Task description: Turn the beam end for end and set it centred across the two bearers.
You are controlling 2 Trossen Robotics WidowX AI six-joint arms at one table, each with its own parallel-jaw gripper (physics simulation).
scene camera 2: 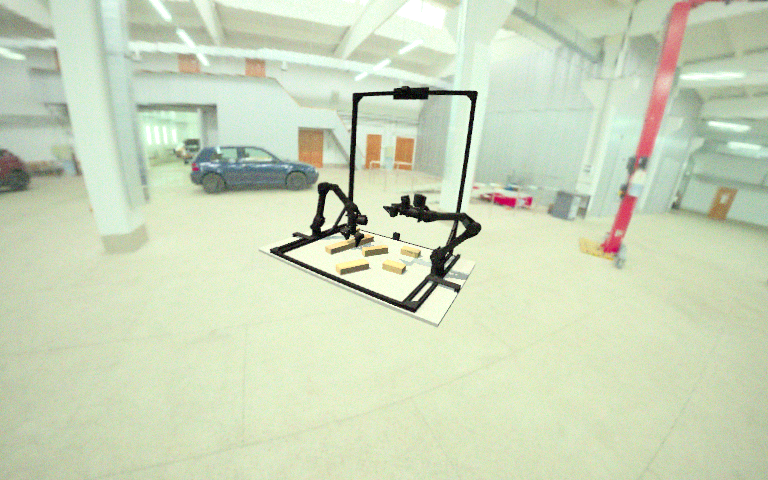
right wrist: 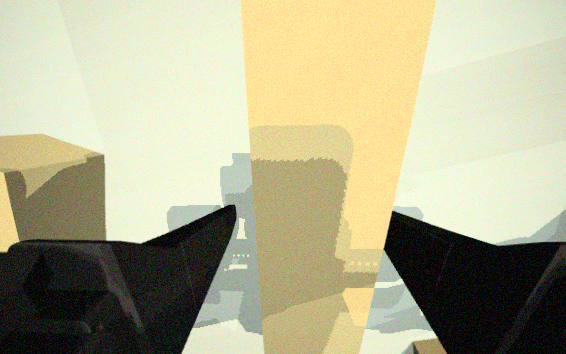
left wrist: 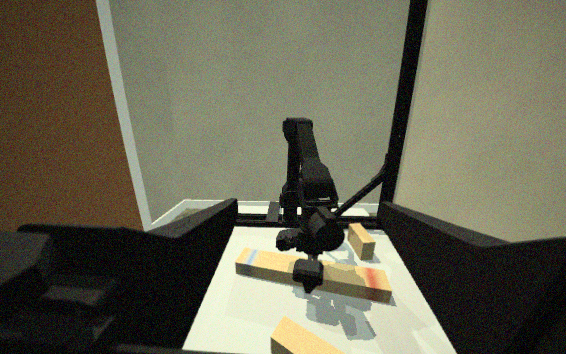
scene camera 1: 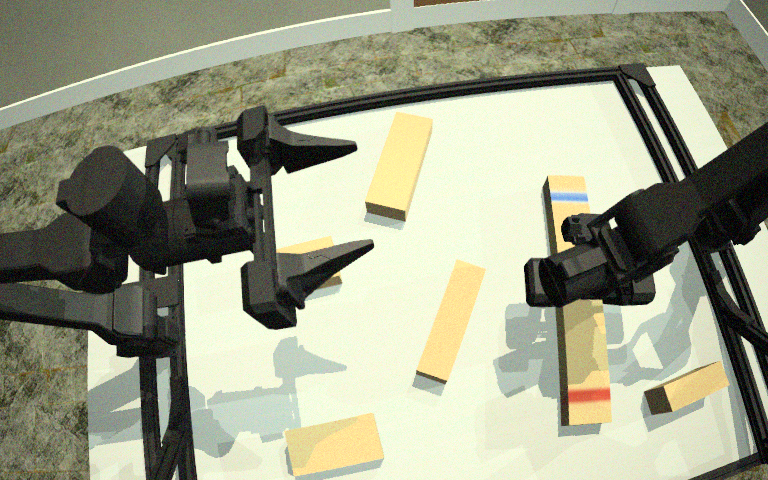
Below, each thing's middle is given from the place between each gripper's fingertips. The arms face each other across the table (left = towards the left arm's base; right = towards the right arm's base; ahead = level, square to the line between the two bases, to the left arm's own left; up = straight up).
Right now my right hand is 1 cm to the left of the long beam (scene camera 1: 585,398) and 1 cm below it.
Now: left hand 4 cm past the long beam, 28 cm to the left of it and 32 cm above it.
